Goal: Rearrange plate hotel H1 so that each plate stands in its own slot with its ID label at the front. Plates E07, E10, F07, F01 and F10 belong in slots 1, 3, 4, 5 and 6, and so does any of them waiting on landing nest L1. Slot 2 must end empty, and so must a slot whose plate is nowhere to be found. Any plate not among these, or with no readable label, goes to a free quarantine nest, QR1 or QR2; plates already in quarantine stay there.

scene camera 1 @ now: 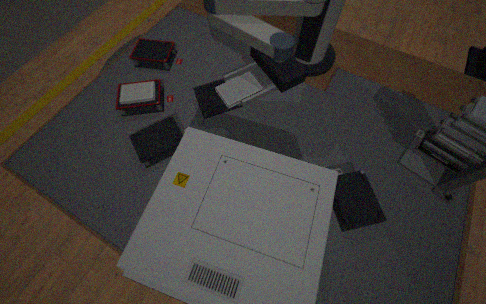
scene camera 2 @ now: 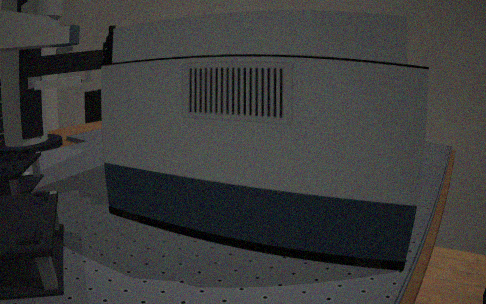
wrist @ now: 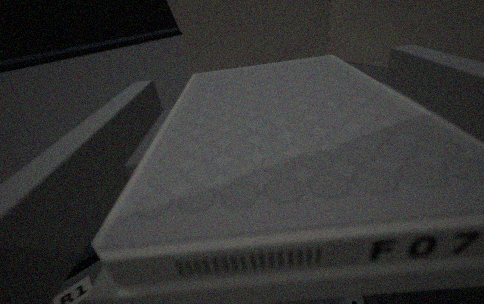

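Pixels of known places: gripper, fingertip midpoint: (scene camera 1: 232, 91) (scene camera 2: 58, 79) (wrist: 269, 87); arm's base, origin of the base link: (scene camera 1: 306, 56) (scene camera 2: 27, 148).
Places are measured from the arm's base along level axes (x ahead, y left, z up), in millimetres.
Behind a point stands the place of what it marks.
My gripper (scene camera 1: 232, 91) {z 198, x 482, y -92 mm} (wrist: 269, 87) {z 198, x 482, y -92 mm} is shut on a white plate (scene camera 1: 242, 88) {z 200, x 459, y -71 mm} (wrist: 280, 145) {z 200, x 435, y -63 mm}. The plate's front edge carries a barcode and the label F07 in the wrist view. In scene camera 1 it is held level over a dark nest (scene camera 1: 204, 102) {z 63, x 485, y -221 mm}; the height between them is hard to tell. A label ending in "R1" (wrist: 72, 294) {z 13, x 598, y 75 mm} shows below the plate's left front corner. Plate hotel H1 (scene camera 1: 462, 137) {z 178, x 282, y 561 mm} is at the right edge, partly cut off; its slots and labels cannot be read. One red-rimmed nest (scene camera 1: 117, 102) {z 62, x 648, y -507 mm} holds a white plate (scene camera 1: 137, 92) {z 77, x 580, y -459 mm}; another red-rimmed nest (scene camera 1: 152, 50) {z 63, x 368, y -570 mm} holds no plate.
A large white instrument (scene camera 1: 257, 210) {z 258, x 775, y 150 mm} (scene camera 2: 265, 145) {z 127, x 874, y -65 mm} fills the front middle. A dark nest without a plate (scene camera 1: 157, 140) {z 63, x 700, y -271 mm} is left of it, and another dark nest (scene camera 1: 359, 200) {z 63, x 556, y 395 mm} is at its right. The arm's column (scene camera 1: 317, 35) {z 169, x 76, y 32 mm} stands behind. A yellow line (scene camera 1: 75, 77) runs at the left.
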